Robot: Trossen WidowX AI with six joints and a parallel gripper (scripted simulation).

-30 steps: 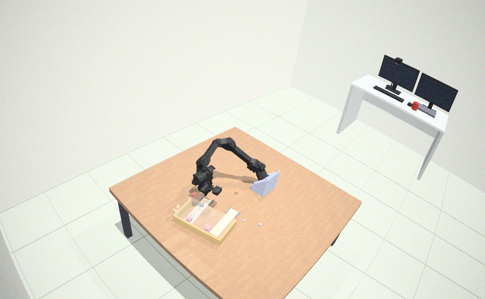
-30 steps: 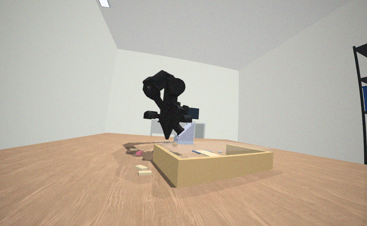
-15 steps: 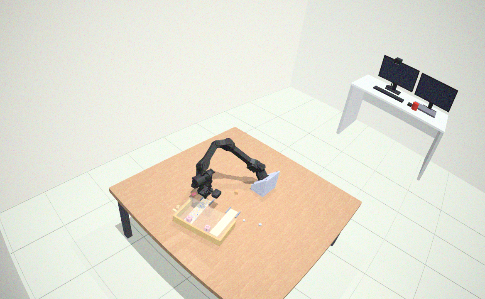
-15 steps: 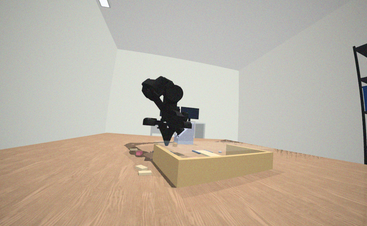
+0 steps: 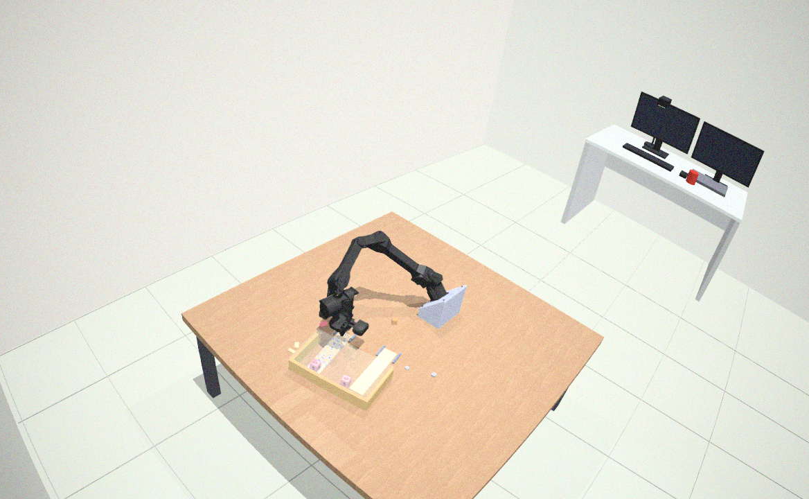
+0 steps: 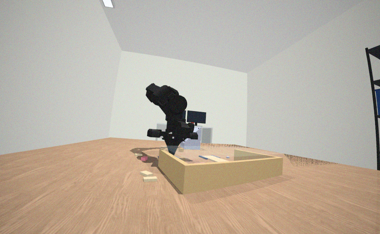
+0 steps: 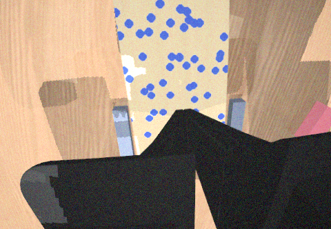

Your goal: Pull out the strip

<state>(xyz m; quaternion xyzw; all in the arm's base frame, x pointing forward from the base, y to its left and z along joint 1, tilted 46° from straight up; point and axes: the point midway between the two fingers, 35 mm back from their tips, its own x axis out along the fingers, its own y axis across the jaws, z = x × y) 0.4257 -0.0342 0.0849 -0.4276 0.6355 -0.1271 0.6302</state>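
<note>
The dotted strip lies 8 cm ahead of my gripper tip, 4 cm to the left of it and 1 cm below it. Also, from my gripper tip: cream block: 14 cm to the right, 5 cm behind, 1 cm below; then pink block: 10 cm to the right, 2 cm ahead, 1 cm below; then orange cube: 23 cm behind, 4 cm to the left.
</note>
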